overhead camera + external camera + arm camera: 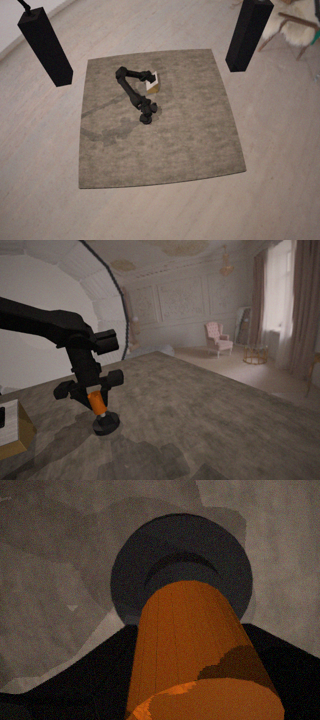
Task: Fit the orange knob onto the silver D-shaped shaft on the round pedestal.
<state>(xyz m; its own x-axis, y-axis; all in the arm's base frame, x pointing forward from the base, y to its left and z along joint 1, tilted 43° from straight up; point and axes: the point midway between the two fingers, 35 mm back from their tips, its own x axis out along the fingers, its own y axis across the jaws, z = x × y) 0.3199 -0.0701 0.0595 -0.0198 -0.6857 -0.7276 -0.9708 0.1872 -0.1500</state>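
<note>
The orange knob is 3 cm above my gripper tip. Round my gripper tip: black round pedestal: 4 cm below.
</note>
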